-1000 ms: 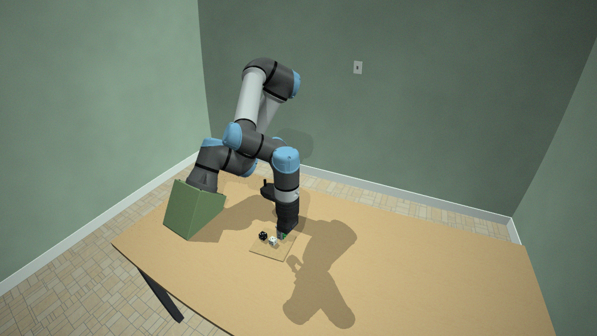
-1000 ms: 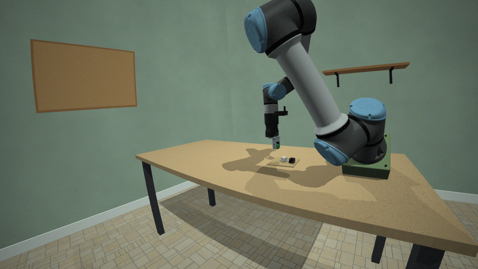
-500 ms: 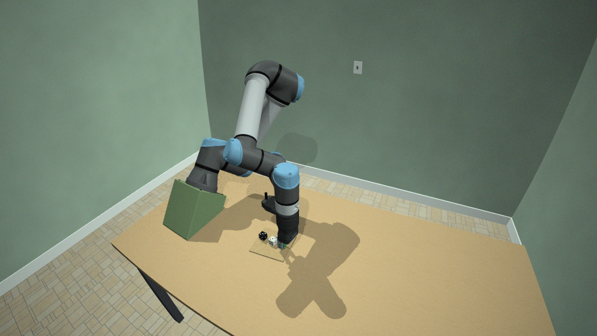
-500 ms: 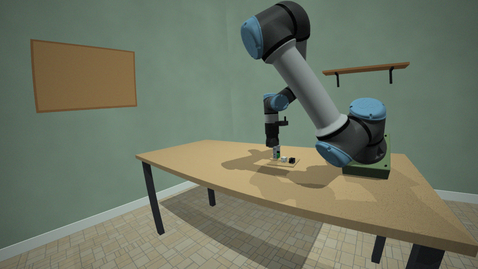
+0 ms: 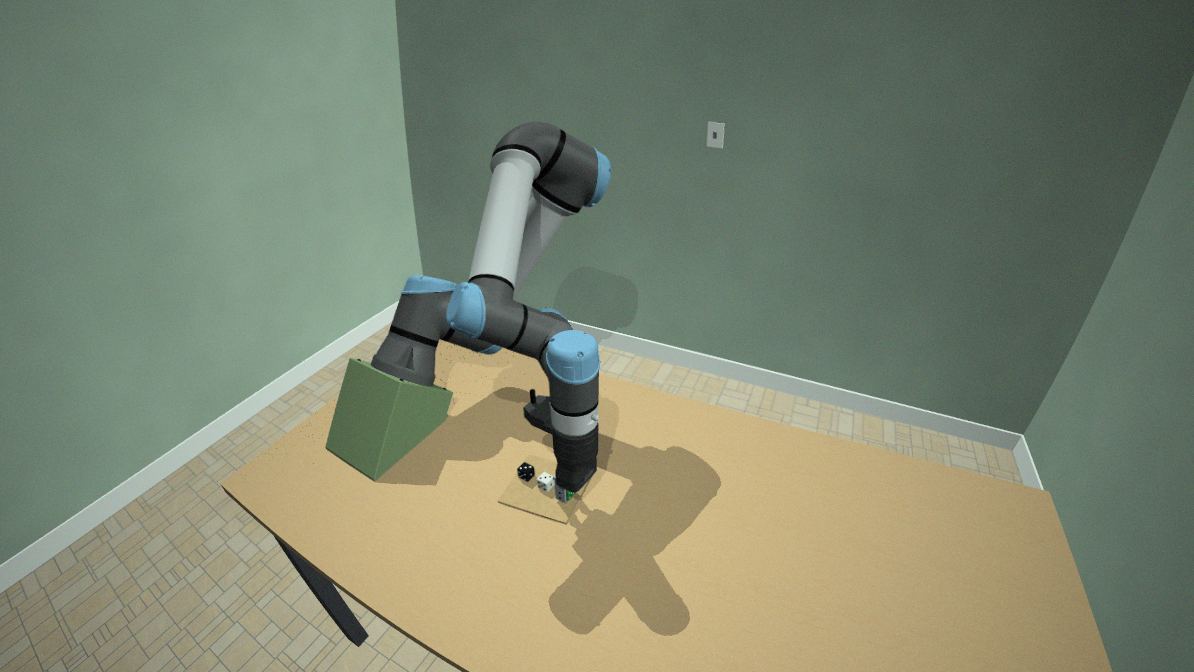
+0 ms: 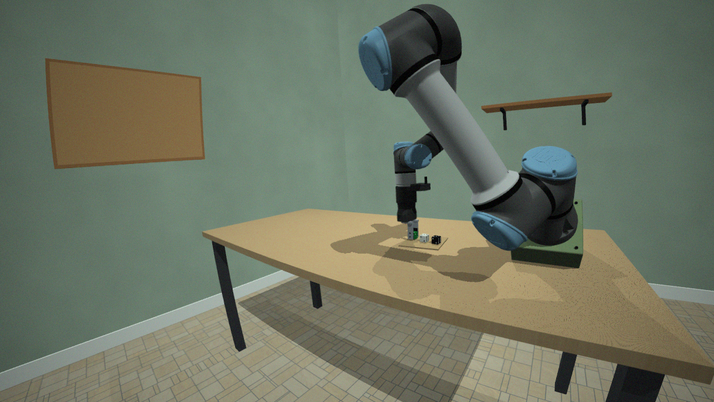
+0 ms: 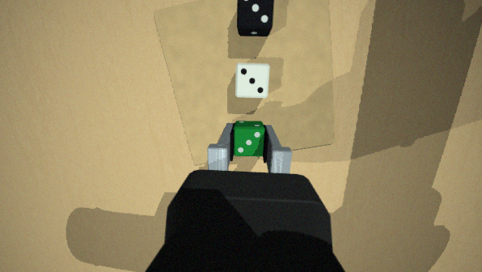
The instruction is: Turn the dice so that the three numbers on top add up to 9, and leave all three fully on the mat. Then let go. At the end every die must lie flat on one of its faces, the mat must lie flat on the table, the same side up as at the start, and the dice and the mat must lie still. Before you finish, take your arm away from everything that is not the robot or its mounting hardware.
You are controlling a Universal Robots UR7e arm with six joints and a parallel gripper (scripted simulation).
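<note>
The green die lies 1 cm below my hand. From my hand the other things lie so: white die (5 cm behind, 1 cm below); then black die (10 cm behind, 1 cm to the left, 1 cm below); then tan mat (5 cm behind, 3 cm below).
</note>
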